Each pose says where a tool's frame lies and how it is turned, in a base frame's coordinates. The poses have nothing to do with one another.
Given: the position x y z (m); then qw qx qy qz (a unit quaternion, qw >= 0).
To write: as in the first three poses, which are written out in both.
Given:
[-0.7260, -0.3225, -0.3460, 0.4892, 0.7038, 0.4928, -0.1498]
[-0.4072, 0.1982, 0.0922, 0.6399, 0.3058, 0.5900, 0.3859]
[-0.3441, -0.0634, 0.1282, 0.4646, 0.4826, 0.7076, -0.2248]
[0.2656, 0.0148, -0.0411, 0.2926, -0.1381, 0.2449, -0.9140]
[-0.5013, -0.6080, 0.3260, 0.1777, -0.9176, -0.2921, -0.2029]
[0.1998, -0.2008, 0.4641, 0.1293, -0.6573, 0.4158, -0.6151]
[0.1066, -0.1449, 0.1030, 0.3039, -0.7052, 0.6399, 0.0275]
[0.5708, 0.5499, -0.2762, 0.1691, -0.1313, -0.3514, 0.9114]
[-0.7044, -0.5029, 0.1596, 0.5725, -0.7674, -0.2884, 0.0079]
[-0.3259, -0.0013, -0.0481, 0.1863, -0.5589, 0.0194, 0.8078]
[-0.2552, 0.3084, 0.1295, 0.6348, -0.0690, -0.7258, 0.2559]
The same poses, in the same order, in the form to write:
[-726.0, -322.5, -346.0, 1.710, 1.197, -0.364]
[-407.2, 198.2, 92.2, 0.698, 1.346, 0.880]
[-344.1, -63.4, 128.2, 1.185, 1.738, -0.552]
[265.6, 14.8, -41.1, -0.368, 0.652, -2.435]
[-501.3, -608.0, 326.0, -2.596, -0.826, -0.574]
[199.8, -200.8, 464.1, -1.911, 1.209, -1.788]
[106.6, -144.9, 103.0, -1.868, 1.695, 0.073]
[570.8, 549.9, -276.2, -0.373, -0.999, 2.591]
[-704.4, -502.9, 159.6, -1.799, -0.676, 0.019]
[-325.9, -1.3, -48.1, -1.574, 0.055, 2.275]
[-255.2, 308.4, 129.5, -0.158, -1.659, 0.585]

